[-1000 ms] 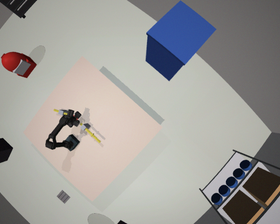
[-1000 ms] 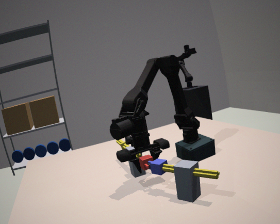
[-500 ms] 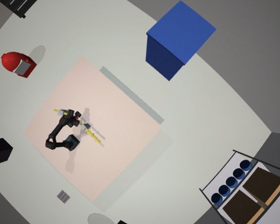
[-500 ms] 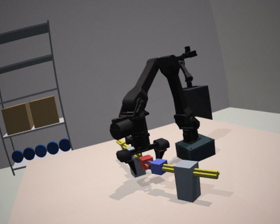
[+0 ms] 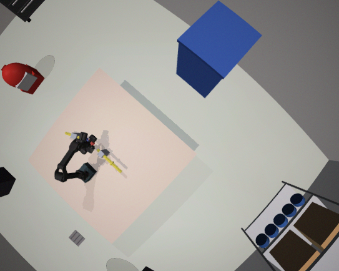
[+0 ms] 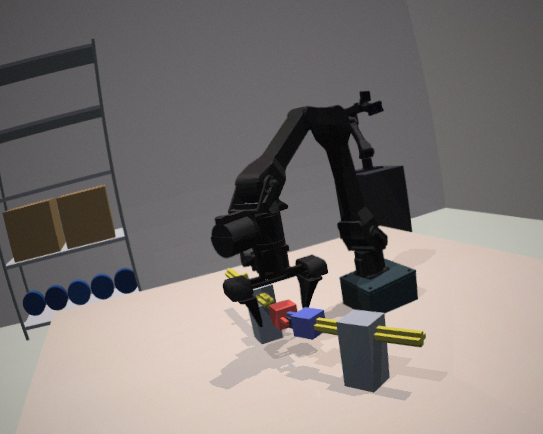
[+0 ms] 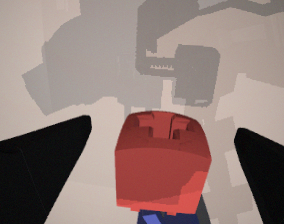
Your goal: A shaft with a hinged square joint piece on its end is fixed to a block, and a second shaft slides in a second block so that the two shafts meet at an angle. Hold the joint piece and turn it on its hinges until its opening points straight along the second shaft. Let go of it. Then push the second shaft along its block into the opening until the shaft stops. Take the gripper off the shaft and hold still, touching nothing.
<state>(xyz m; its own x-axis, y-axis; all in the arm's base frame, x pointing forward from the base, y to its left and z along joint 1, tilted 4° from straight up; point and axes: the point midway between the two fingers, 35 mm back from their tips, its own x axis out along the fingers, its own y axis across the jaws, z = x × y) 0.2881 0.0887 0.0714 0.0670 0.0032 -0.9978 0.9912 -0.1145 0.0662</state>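
Now: the red joint piece 20 mm to the left of my gripper tip and 10 mm above it.
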